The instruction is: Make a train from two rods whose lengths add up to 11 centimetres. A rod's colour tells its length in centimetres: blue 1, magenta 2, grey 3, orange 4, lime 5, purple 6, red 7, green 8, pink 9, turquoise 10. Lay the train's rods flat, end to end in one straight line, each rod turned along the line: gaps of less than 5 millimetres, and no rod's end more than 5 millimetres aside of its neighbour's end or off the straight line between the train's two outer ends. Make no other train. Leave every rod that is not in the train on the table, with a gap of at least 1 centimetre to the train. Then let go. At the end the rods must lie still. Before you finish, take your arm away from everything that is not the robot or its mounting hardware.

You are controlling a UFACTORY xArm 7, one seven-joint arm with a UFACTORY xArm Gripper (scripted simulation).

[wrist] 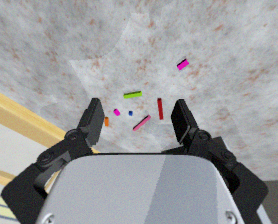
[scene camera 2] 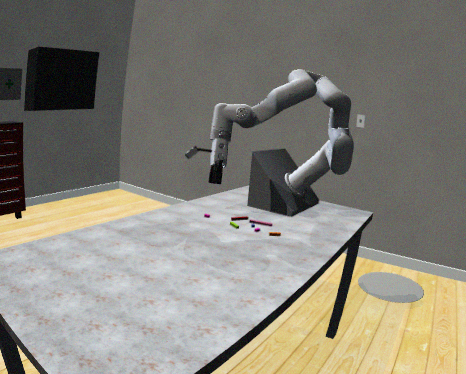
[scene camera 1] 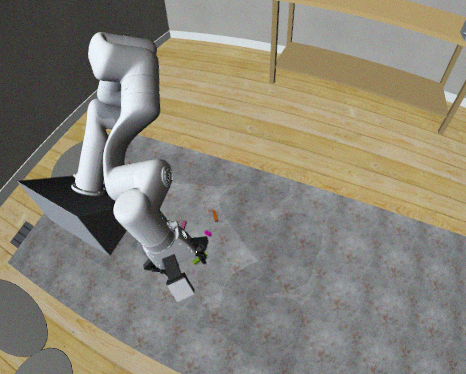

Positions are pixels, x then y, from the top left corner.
My gripper shows in the wrist view (pixel 138 107), in scene camera 2 and in scene camera 1. One and the same spot on my gripper: (scene camera 2: pixel 216 172) is (scene camera 1: pixel 203 252).
